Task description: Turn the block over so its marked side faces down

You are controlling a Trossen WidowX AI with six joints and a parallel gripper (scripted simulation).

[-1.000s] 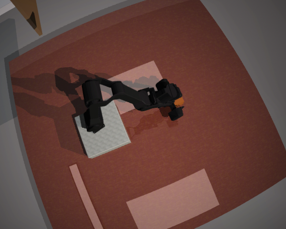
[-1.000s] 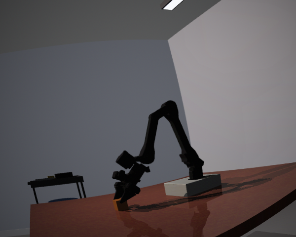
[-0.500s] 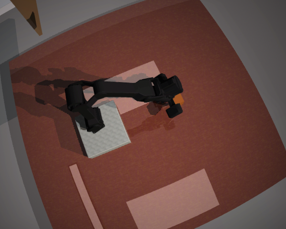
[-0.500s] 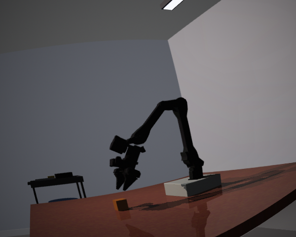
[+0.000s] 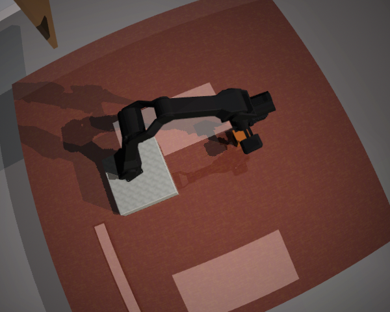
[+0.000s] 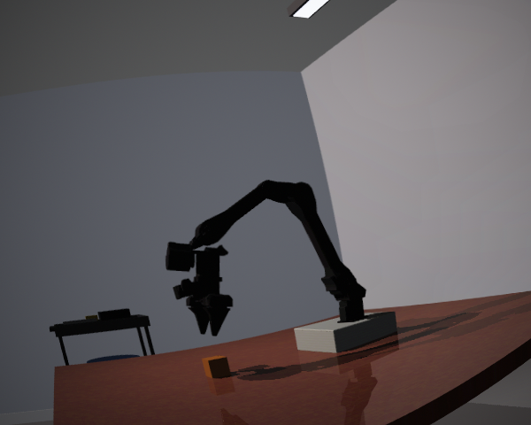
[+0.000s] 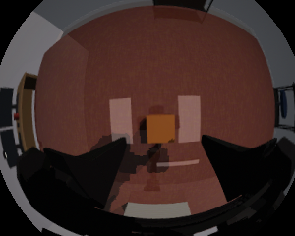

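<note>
Now: the orange block 1 cm behind my gripper tip and 9 cm below it.
</note>
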